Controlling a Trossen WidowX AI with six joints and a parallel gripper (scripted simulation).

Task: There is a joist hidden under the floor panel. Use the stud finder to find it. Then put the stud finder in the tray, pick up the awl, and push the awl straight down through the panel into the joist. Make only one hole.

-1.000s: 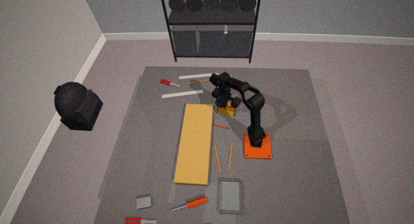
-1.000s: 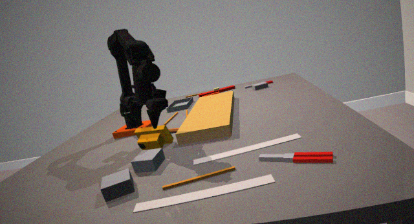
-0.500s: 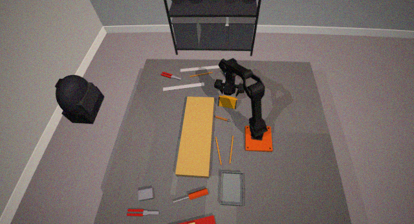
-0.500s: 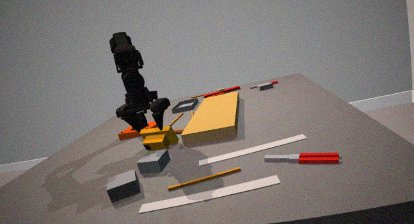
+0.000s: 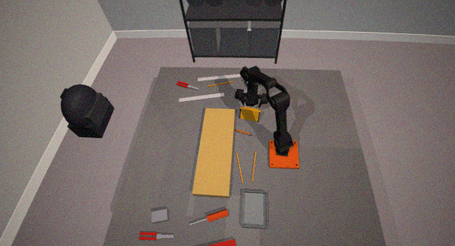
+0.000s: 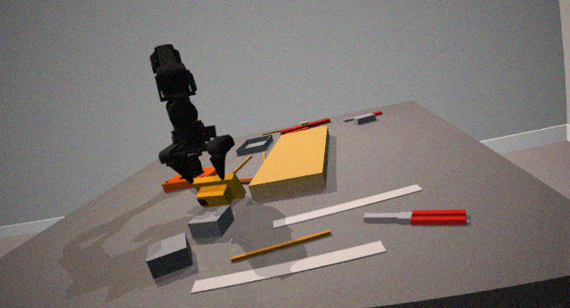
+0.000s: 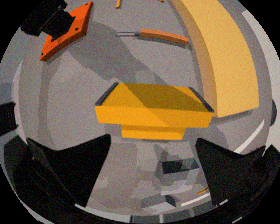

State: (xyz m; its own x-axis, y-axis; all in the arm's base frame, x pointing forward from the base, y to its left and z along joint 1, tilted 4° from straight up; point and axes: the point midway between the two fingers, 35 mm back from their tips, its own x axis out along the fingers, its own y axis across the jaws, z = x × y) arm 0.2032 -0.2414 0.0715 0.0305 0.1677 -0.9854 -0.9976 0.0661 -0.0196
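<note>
Now: the stud finder 50 mm below my gripper tip, 10 mm to the left of it and 10 mm behind it. From my gripper tip the other things lie so: indicator window 50 mm below, 30 mm behind; then grey tray 560 mm to the left, 100 mm behind, 60 mm below; then awl 150 mm to the left, 60 mm below, 10 mm behind.
</note>
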